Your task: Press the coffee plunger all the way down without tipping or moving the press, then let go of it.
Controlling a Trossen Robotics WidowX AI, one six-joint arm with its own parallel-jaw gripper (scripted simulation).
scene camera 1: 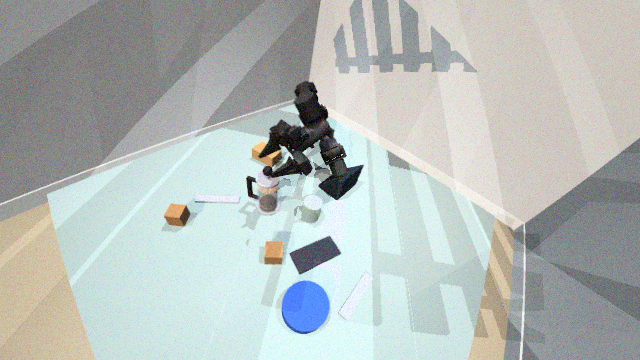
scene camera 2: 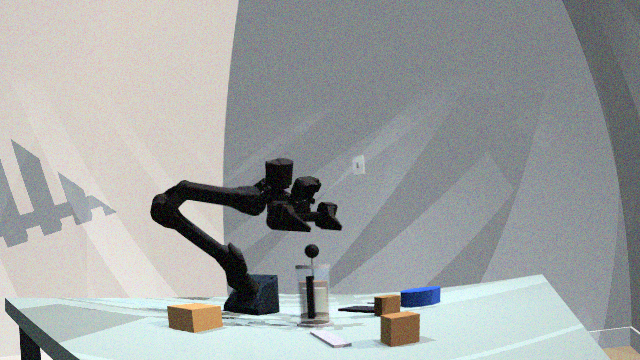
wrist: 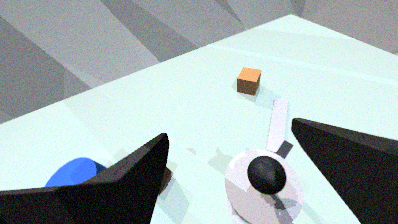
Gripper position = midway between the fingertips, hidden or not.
Note:
My gripper (scene camera 2: 326, 229) is open, with nothing in its grasp. Also in view: a coffee press (scene camera 2: 313, 280), a blue disc (scene camera 1: 305, 307) and a dark slab (scene camera 1: 305, 258).
The coffee press shows as well in scene camera 1 (scene camera 1: 267, 187). The blue disc shows as well in scene camera 2 (scene camera 2: 416, 297) and in the wrist view (wrist: 78, 170). My gripper is seen too in scene camera 1 (scene camera 1: 264, 166) and in the wrist view (wrist: 228, 131). The wrist view does not show the dark slab: it is out of frame.

